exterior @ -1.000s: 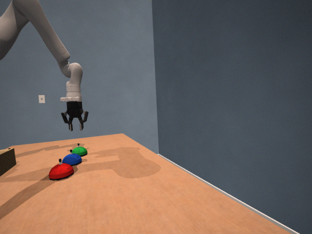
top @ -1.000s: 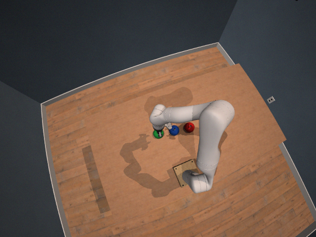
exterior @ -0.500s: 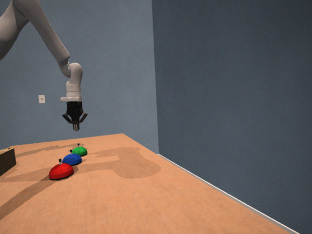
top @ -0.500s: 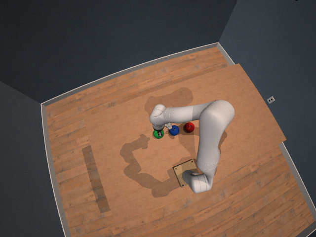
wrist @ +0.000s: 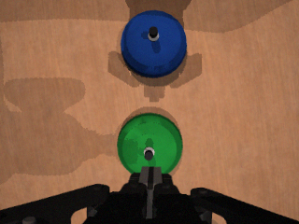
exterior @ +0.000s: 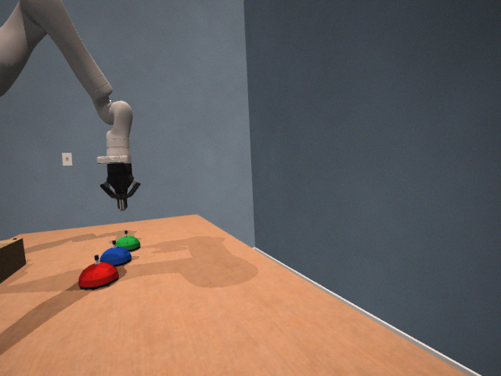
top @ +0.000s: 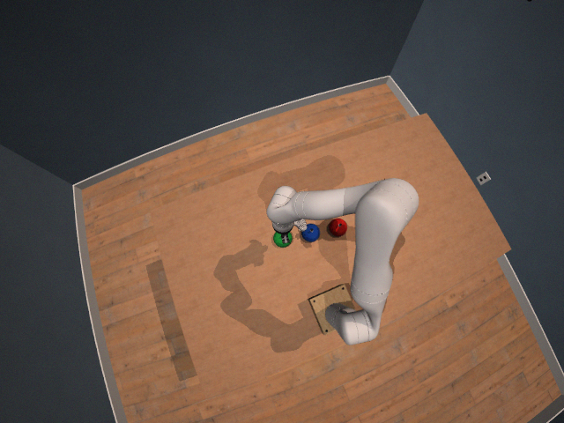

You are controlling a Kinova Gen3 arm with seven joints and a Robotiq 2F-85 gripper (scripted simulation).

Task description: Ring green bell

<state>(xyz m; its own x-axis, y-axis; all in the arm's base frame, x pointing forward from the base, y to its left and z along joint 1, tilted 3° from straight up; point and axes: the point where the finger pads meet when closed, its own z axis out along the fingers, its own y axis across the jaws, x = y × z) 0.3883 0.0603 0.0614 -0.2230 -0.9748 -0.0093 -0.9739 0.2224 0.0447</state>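
Right now the green bell is 12 cm below my hand. From my hand the other things lie so: red bell 6 cm behind, 25 cm to the right, 12 cm below; blue bell 3 cm behind, 13 cm to the right, 12 cm below.
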